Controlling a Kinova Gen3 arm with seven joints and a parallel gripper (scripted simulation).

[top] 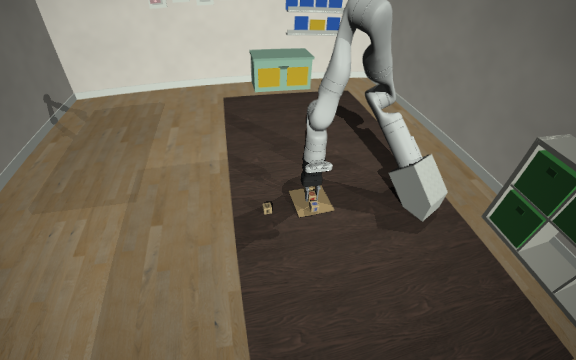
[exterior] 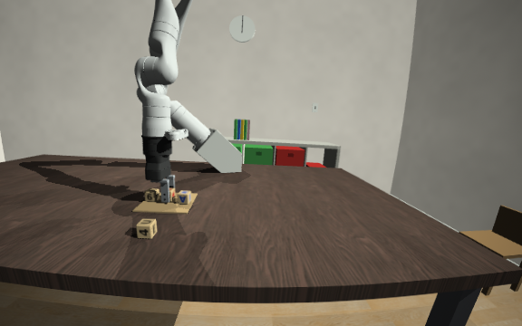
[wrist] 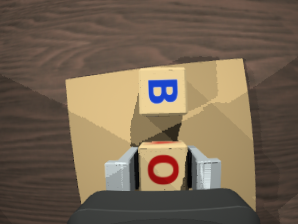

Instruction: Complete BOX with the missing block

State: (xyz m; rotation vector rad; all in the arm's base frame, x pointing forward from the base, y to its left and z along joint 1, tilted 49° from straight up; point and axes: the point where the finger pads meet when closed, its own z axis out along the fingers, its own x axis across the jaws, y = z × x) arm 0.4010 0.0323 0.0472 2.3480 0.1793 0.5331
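The o block lies right at my hand. Round my hand: tan mat: 2 cm below; then x block: 5 cm to the right, 1 cm below; then b block: 5 cm to the left, 1 cm below.
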